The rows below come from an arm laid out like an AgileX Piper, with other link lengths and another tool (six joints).
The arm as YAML. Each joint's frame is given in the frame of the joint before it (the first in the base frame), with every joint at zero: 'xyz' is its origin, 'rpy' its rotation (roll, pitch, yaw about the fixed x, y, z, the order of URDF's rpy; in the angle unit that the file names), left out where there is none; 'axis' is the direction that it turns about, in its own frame. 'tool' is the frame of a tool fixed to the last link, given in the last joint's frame.
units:
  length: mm
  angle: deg
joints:
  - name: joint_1
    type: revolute
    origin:
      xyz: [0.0, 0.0, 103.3]
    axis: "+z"
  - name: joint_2
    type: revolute
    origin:
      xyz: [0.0, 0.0, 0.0]
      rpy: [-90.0, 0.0, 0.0]
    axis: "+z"
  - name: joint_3
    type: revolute
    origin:
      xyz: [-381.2, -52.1, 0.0]
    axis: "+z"
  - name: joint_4
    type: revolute
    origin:
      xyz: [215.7, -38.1, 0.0]
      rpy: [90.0, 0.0, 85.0]
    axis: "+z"
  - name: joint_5
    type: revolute
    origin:
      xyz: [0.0, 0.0, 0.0]
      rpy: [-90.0, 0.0, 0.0]
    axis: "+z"
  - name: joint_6
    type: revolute
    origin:
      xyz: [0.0, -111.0, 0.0]
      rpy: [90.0, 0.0, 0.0]
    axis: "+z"
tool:
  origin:
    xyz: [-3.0, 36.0, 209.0]
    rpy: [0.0, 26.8, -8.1]
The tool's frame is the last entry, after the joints.
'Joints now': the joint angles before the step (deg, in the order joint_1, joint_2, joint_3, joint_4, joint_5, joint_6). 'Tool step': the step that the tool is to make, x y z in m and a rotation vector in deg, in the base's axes. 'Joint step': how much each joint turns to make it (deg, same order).
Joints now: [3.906 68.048 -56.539 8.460 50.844 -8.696]
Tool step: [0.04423 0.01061 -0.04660 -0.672 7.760 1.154]
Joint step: [1.425 13.219 -3.372 0.038 -2.076 -0.045]
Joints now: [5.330 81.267 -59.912 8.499 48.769 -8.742]
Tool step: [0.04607 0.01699 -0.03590 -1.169 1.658 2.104]
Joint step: [2.774 9.879 -2.818 -0.885 -5.360 0.292]
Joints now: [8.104 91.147 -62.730 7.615 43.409 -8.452]
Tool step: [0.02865 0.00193 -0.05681 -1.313 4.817 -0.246]
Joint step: [0.276 10.176 -1.741 -0.631 -3.546 0.447]
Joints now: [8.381 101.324 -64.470 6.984 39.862 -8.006]
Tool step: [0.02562 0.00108 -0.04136 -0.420 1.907 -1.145]
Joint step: [0.000 7.325 -1.634 -0.183 -3.838 0.915]
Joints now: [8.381 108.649 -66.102 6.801 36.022 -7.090]
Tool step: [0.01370 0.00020 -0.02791 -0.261 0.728 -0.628]
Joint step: [0.000 4.348 -0.353 -0.001 -3.283 0.344]
